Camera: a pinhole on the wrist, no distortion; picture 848 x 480 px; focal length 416.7 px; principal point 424.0 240.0 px. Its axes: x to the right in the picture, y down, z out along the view. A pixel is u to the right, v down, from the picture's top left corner.
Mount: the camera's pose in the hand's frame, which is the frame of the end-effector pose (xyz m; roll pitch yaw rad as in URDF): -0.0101 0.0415 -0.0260 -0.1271 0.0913 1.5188
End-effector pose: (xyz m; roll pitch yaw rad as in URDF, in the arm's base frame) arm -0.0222 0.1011 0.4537 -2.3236 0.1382 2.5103
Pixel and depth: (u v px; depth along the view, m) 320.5 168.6 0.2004
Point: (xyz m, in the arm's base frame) -0.0790 -0.0123 0.3244
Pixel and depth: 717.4 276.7 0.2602
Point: 0.0679 0.0557 0.1375
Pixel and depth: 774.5 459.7 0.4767
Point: 0.3220 -0.0705 -0.1194
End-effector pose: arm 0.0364 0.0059 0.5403 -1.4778 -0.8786 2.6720
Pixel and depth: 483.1 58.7 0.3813
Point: -0.2595 -0.2664 0.5674
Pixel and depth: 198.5 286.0 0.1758
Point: 0.0342 -0.1611 0.5290
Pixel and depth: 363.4 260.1 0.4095
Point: -0.0806 -0.3630 0.4848
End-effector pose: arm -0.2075 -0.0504 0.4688 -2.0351 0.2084 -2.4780
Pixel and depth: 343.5 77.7 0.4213
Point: -0.0207 -0.3820 0.2700
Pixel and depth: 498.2 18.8 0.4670
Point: -0.0830 -0.3834 0.0903
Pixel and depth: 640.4 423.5 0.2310
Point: -0.0182 0.0016 0.2543
